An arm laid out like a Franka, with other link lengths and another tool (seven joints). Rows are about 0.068 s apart.
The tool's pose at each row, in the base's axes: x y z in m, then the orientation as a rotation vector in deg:
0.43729 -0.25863 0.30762 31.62 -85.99 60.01
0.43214 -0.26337 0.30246 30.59 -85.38 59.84
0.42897 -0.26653 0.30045 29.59 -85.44 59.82
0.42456 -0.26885 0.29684 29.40 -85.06 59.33
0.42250 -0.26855 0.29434 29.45 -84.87 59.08
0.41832 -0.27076 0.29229 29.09 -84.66 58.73
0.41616 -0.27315 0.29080 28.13 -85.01 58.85
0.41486 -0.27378 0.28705 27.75 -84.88 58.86
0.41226 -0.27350 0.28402 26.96 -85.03 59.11
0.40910 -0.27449 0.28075 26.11 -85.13 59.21
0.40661 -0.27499 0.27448 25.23 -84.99 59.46
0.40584 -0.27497 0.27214 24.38 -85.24 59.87
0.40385 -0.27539 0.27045 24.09 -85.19 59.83
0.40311 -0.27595 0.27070 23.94 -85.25 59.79
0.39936 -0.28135 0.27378 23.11 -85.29 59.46
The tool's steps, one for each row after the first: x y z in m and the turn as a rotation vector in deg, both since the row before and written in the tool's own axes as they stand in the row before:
-0.00477 0.00346 0.00639 -0.50 1.01 0.12
-0.00195 0.00163 0.00420 -0.57 0.44 0.48
-0.00301 0.00352 0.00405 -0.30 0.41 -0.38
-0.00187 0.00258 0.00067 -0.08 0.14 -0.26
-0.00163 0.00286 0.00396 -0.36 0.35 -0.14
-0.00158 0.00095 0.00304 -0.55 0.17 0.68
-0.00344 0.00188 0.00090 -0.16 0.29 0.14
-0.00225 0.00316 0.00097 -0.32 0.25 0.60
-0.00267 0.00304 0.00230 -0.43 0.32 0.52
-0.00548 0.00378 0.00121 -0.28 0.52 0.54
-0.00201 0.00142 0.00018 -0.28 0.18 0.78
-0.00125 0.00192 0.00133 -0.17 0.18 0.10
0.00023 0.00018 0.00092 -0.12 0.02 0.07
0.00205 -0.00111 0.00688 -0.66 0.38 0.20

